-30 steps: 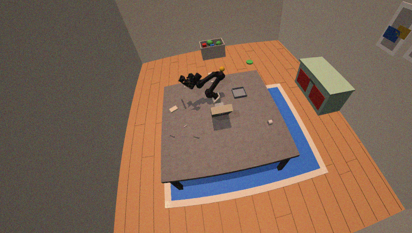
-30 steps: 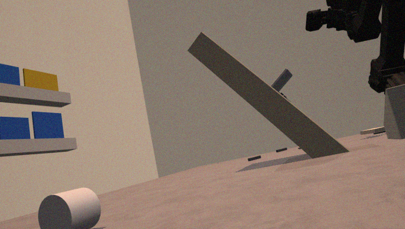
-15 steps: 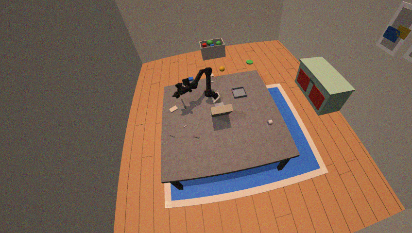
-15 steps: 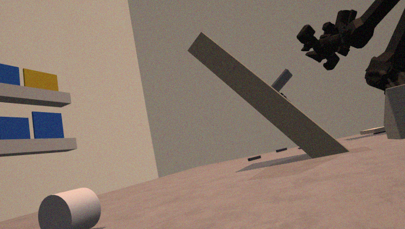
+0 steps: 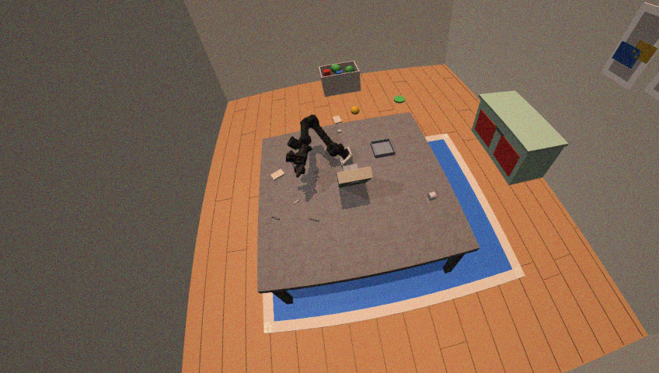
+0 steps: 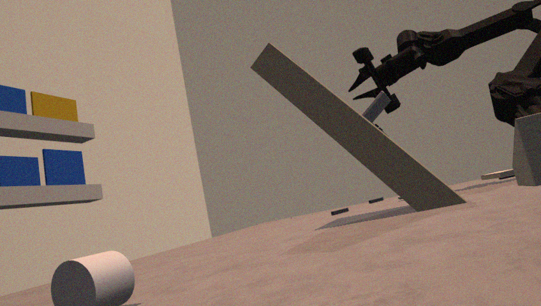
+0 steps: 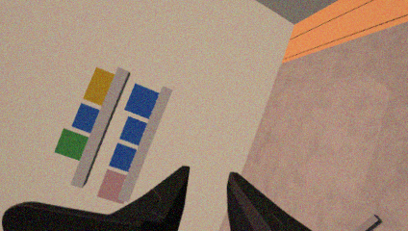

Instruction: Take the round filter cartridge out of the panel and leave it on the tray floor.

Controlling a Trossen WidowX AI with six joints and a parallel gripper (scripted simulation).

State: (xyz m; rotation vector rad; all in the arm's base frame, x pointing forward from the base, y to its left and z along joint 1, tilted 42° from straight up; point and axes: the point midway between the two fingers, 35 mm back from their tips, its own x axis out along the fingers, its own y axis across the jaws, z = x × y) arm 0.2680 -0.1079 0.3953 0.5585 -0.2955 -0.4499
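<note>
The filter cartridge is 7 cm ahead of my gripper tip, 30 cm to the left of it and 5 cm below it. The rest, counted from my gripper tip: service panel 2 cm ahead, 31 cm to the left, 12 cm below; tray 29 cm behind, 65 cm to the left, 30 cm below.
</note>
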